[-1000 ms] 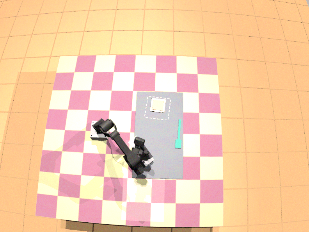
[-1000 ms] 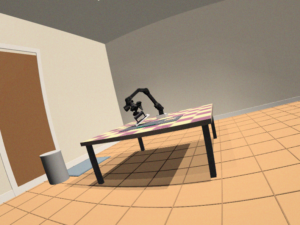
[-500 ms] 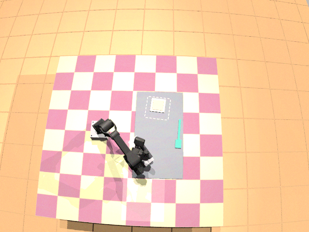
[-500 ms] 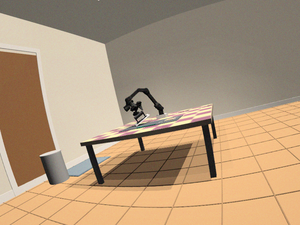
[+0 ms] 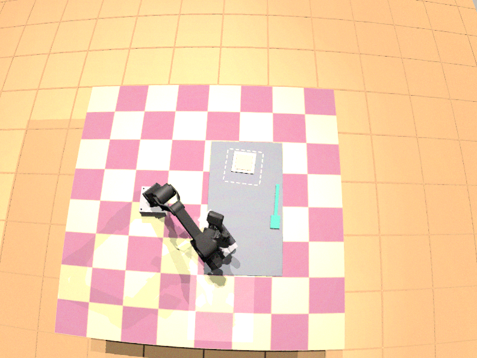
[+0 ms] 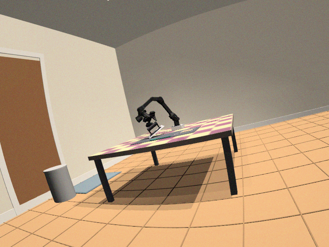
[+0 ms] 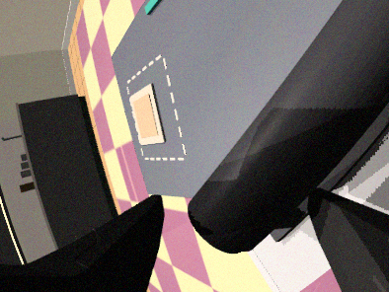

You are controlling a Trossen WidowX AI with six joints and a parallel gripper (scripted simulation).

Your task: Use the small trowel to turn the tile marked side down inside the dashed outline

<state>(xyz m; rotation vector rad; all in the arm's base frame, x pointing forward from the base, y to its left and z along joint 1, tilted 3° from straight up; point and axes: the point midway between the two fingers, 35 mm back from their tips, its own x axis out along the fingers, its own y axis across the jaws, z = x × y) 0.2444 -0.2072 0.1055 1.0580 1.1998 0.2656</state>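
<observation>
The trowel is 40 mm below my gripper tip and 10 mm to the right of it. The rest, counted from my gripper tip: square tile: 310 mm to the left, 160 mm ahead, 130 mm below; then grey mat: 150 mm below, 130 mm ahead, 100 mm to the left; then teal long-handled tool: 260 mm ahead, 130 mm below, 50 mm to the left.
</observation>
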